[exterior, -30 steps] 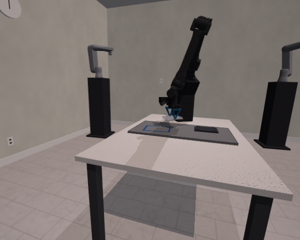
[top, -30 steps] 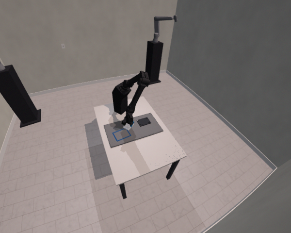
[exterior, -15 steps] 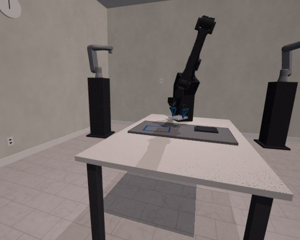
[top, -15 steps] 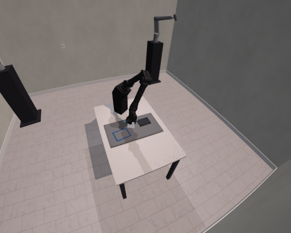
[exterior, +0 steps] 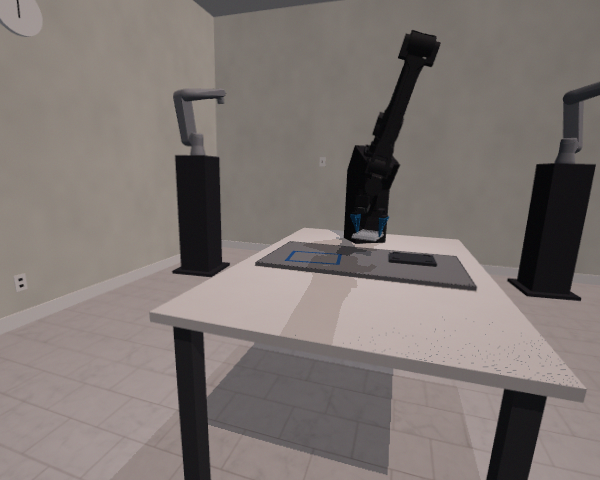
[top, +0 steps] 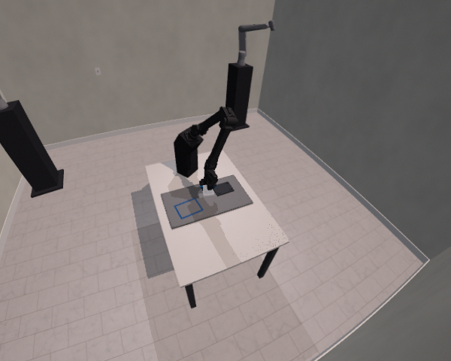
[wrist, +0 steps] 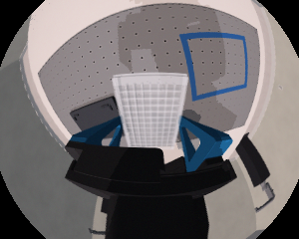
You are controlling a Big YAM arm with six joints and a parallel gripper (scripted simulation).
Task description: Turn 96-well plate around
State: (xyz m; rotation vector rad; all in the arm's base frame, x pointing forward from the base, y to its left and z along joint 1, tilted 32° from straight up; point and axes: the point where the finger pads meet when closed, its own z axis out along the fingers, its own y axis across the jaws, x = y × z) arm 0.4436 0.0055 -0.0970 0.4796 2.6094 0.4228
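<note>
My hand is 16 cm to the right of the dark plate nest N1, 9 cm above it and 3 cm past it. From my hand the other things lie so: 96-well plate (1 cm below).
</note>
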